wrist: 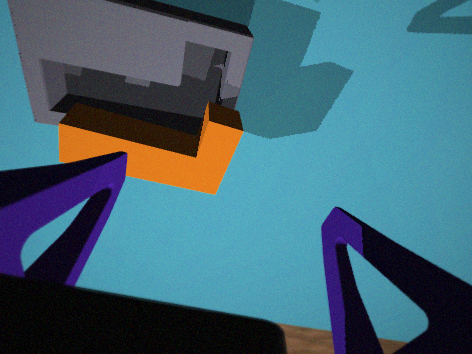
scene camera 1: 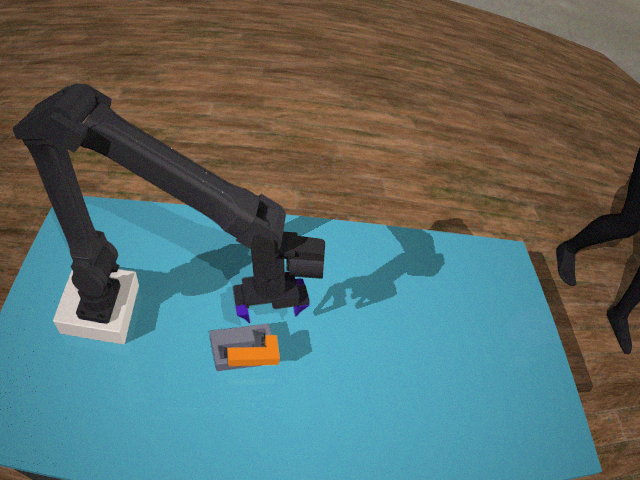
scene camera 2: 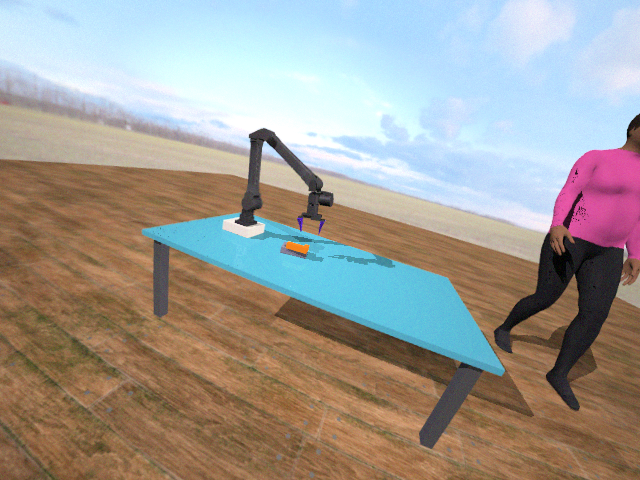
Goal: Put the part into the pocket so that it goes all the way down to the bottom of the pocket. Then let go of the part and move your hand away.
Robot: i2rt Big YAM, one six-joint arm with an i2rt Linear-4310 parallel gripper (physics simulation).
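Places are measured from the arm's base along level axes (x back, y left, z down), in metres.
Pixels of known places: gripper, between the fingertips: (wrist: 233, 192) (scene camera 1: 272, 317) (scene camera 2: 309, 232); arm's base, origin of its link: (scene camera 1: 99, 300) (scene camera 2: 246, 223).
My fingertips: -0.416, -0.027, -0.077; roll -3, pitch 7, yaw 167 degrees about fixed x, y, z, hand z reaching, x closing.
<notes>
Ahead of a thing's pixels: the offset from my fingertips to its top centre, as dx, dy, dz. "spot": to the spot under its first point. Level surfaces: height alone.
The orange L-shaped part @(+0.035, -0.039, +0.068) (scene camera 1: 253, 356) (scene camera 2: 297, 248) (wrist: 165, 165) is at the front right of the grey block @(+0.057, -0.015, +0.097) (scene camera 1: 235, 336) (wrist: 125, 45). It lies over the block's rim, offset from the pocket, not down inside it. Much of the L-shaped pocket @(spot: +0.065, -0.037, +0.129) (wrist: 125, 87) shows uncovered beside it in the wrist view. Whether the part is tilted, and what it rests on underneath, I cannot tell. My gripper (scene camera 1: 272, 317) (scene camera 2: 310, 231) (wrist: 233, 192) is wide open and empty. Its purple fingers hang above the block and part, apart from both.
The blue table @(dz +0.134) (scene camera 1: 413, 392) (scene camera 2: 361, 299) carries the arm's white base (scene camera 1: 90, 330) (scene camera 2: 237, 228) to the left of the block. Shadows of the arm fall on the table. A person in a pink top (scene camera 2: 602, 191) stands beyond the table's right end.
</notes>
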